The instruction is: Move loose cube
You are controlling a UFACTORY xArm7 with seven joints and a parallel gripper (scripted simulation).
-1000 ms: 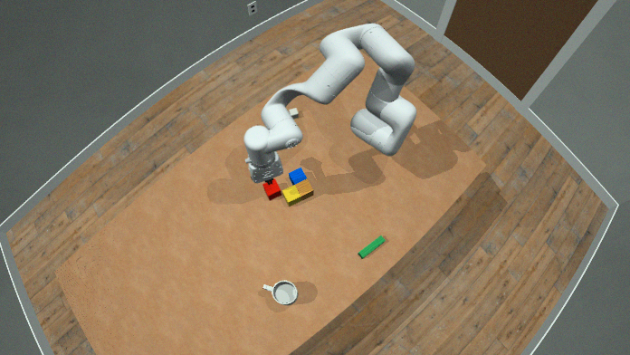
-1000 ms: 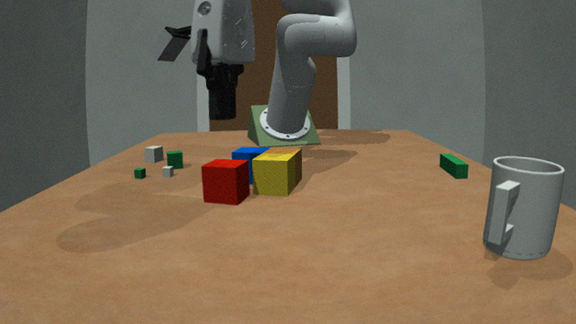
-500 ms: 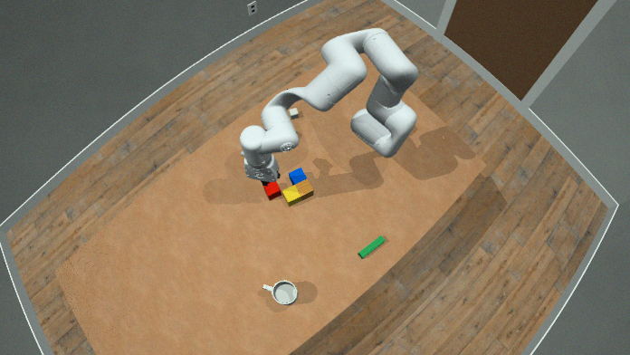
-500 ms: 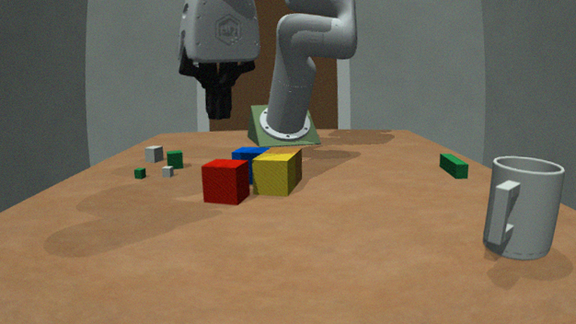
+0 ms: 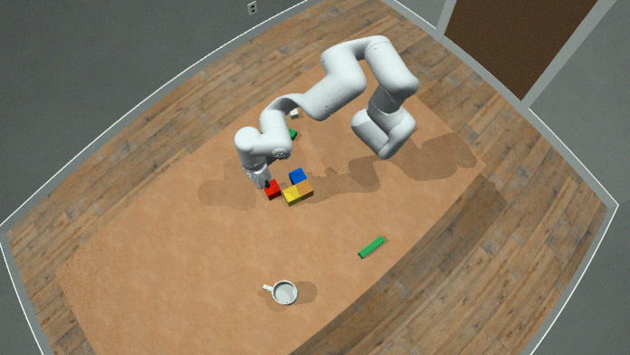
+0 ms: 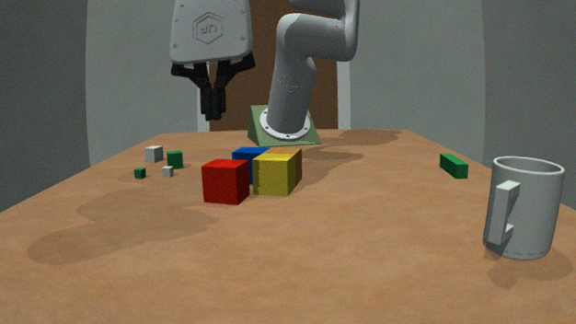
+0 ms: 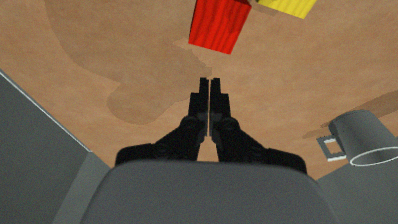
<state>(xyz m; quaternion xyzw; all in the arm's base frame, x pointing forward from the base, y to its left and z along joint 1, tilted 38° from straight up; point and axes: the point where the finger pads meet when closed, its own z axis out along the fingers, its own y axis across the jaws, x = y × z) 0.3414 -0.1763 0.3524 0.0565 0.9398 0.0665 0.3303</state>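
Right now my hand is 30 mm past the red cube, 10 mm to the right of it and 100 mm above it. Round my hand: yellow cube (60 mm behind, 80 mm to the left, 100 mm below); then orange cube (100 mm behind, 100 mm to the left, 100 mm below); then blue cube (120 mm behind, 50 mm to the left, 100 mm below).
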